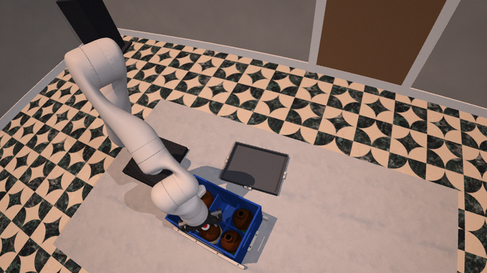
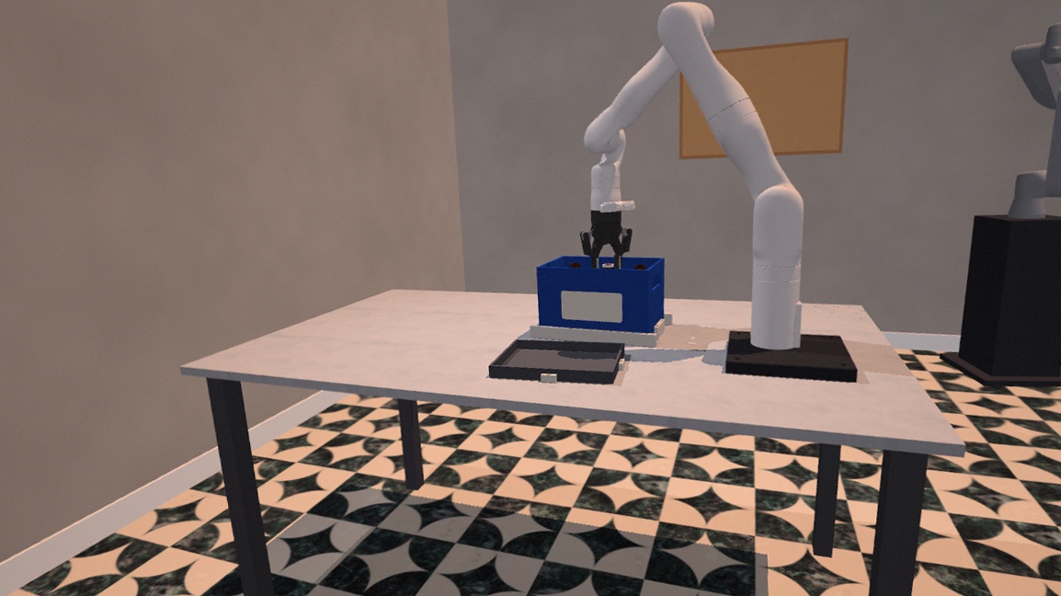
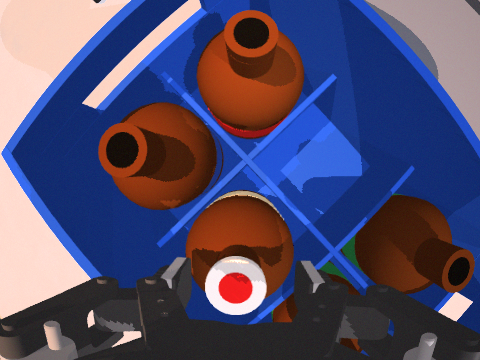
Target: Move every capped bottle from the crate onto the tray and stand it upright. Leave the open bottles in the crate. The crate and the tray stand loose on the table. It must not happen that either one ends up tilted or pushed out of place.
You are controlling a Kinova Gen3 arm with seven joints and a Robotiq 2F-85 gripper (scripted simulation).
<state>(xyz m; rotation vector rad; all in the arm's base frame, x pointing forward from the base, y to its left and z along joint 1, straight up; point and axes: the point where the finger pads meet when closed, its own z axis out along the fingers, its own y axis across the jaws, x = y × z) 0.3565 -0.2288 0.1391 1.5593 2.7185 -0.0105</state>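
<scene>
Now: hand 7 cm above the brown capped bottle. Also, from my hand: dark tray 9 cm ahead, 31 cm to the left, 15 cm below; blue crate 1 cm ahead, 4 cm to the left, 8 cm below.
</scene>
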